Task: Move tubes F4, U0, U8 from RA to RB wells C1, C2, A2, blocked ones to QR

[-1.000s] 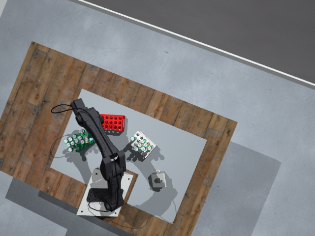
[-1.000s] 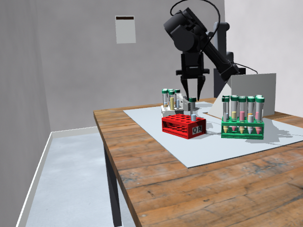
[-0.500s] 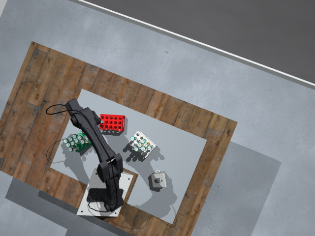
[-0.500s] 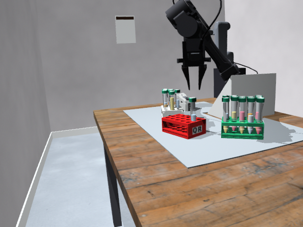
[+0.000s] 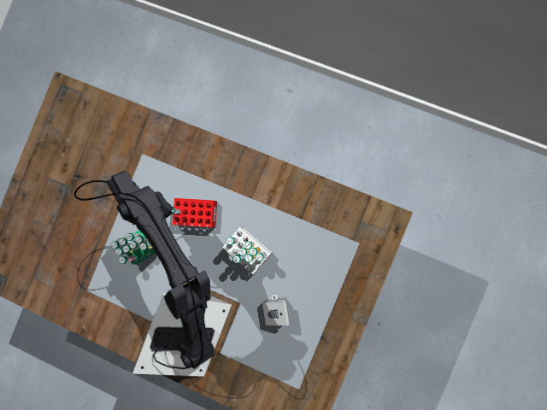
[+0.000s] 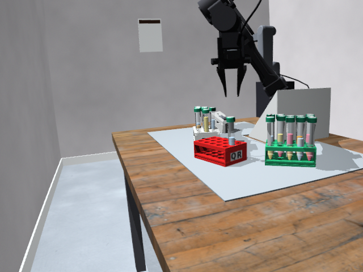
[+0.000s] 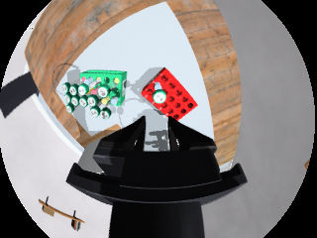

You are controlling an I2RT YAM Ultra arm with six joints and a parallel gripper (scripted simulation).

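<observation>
Now: hand 20 mm past the tube with yellow filling, 200 mm to the left of it and 120 mm above it. The rest, counted from my hand: red rack QR (20 mm ahead, 40 mm to the right, 160 mm below); tube (10 mm ahead, 120 mm below); white rack RB (50 mm behind, 240 mm to the right, 160 mm below).
</observation>
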